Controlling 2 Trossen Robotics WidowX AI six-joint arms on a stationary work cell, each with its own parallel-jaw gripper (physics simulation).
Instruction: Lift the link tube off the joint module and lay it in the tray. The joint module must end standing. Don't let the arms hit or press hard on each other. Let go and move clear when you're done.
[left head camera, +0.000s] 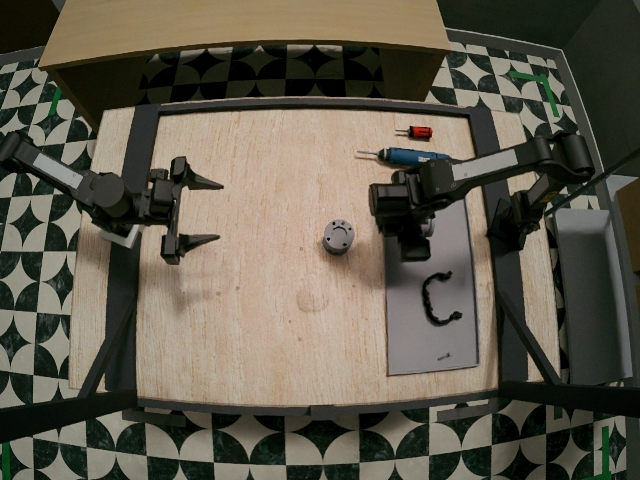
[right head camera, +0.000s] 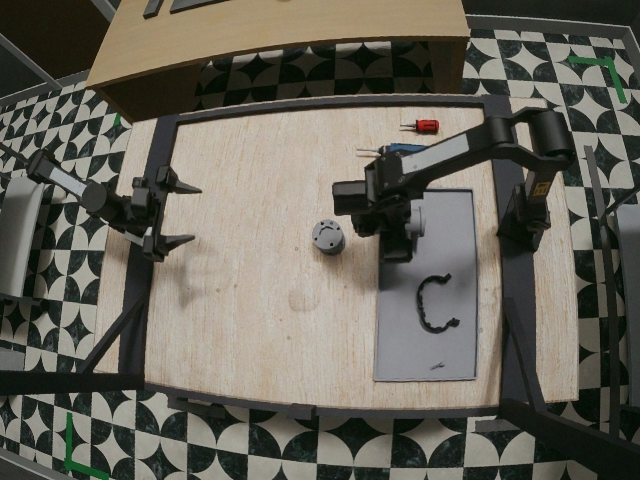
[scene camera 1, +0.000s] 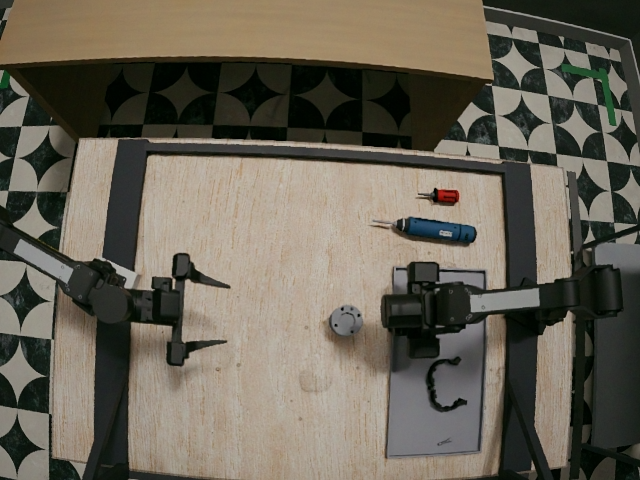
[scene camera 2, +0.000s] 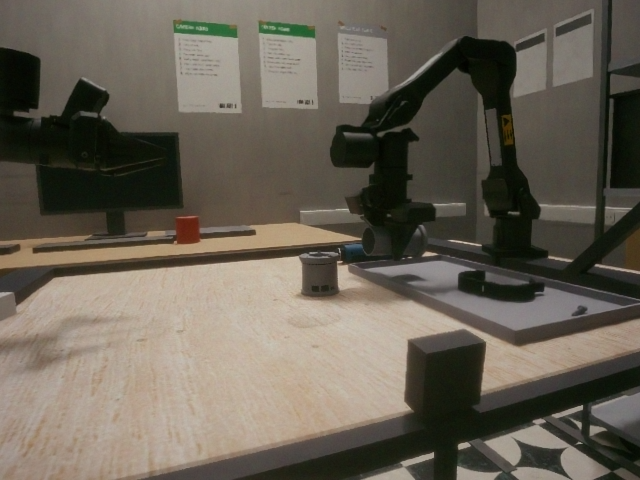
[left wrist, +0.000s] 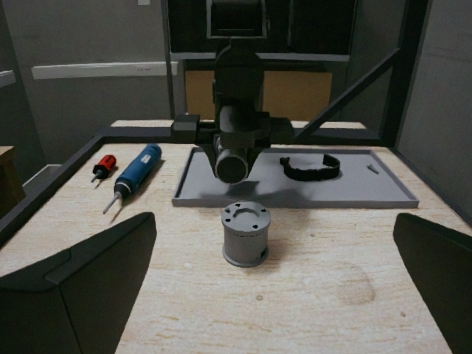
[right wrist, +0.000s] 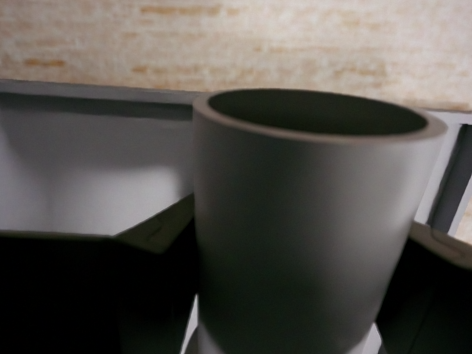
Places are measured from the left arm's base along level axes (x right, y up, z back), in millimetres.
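Pixels of known places: left gripper, between the fingertips: (left head camera: 221, 211) (right head camera: 198, 213) (scene camera 1: 229, 314) (scene camera 2: 167, 156) (left wrist: 276, 224); right gripper, between the fingertips: (right head camera: 394, 225) (scene camera 2: 388, 258) (left wrist: 231, 177); right arm's base, origin of its link: (left head camera: 512, 223) (right head camera: 525, 221) (scene camera 2: 512, 247).
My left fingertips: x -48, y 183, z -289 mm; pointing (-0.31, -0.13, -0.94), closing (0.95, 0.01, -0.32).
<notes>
Behind a point stands the place of what it marks.
The grey link tube (right head camera: 417, 223) @[z -664, x -193, y 57 mm] (scene camera 2: 370, 241) @[z -582, x -167, y 41 mm] (left wrist: 232, 169) @[z -579, x -173, y 42 mm] (right wrist: 305, 215) @[z -594, x -175, y 65 mm] lies level in my right gripper (scene camera 2: 398, 252) @[z -617, x -189, y 7 mm], which is shut on it and pointing down. It hangs low above the back part of the grey tray (left head camera: 408, 356) @[z -720, x 76, y -28 mm] (scene camera 1: 413, 439) @[z -731, x 71, y -29 mm] (left wrist: 300, 203) @[z -620, x -69, y -22 mm], with a shadow below. The grey joint module (left head camera: 338, 235) @[z -492, x -121, y 22 mm] (right head camera: 328, 237) @[z -497, x -118, y 22 mm] (scene camera 1: 346, 320) @[z -492, x -123, y 22 mm] (scene camera 2: 319, 274) @[z -492, x -94, y 2 mm] (left wrist: 245, 240) @[z -466, x -115, y 12 mm] stands upright on the table left of the tray, its top uncovered. My left gripper (left head camera: 220, 211) @[z -289, x -49, y 183 mm] (right head camera: 197, 214) @[z -289, x -49, y 183 mm] (scene camera 1: 227, 314) @[z -289, x -49, y 183 mm] is open and empty, raised at the left, well apart from the module and the right arm.
A black curved clamp (left head camera: 425, 299) @[z -719, x -56, y -21 mm] (scene camera 1: 431, 382) @[z -715, x -62, y -7 mm] (scene camera 2: 496, 290) @[z -737, x -25, y -15 mm] and a small screw (left head camera: 444, 356) @[z -801, x 56, y -22 mm] (scene camera 2: 579, 311) @[z -801, x 59, y -22 mm] lie in the tray's front half. A blue electric screwdriver (scene camera 1: 439, 230) @[z -618, x -374, y 8 mm] (left wrist: 137, 170) @[z -586, x -360, y 4 mm] and a red screwdriver (left head camera: 421, 132) @[z -615, x -457, y -6 mm] (scene camera 1: 446, 195) @[z -612, x -461, y -4 mm] lie behind the tray.
</notes>
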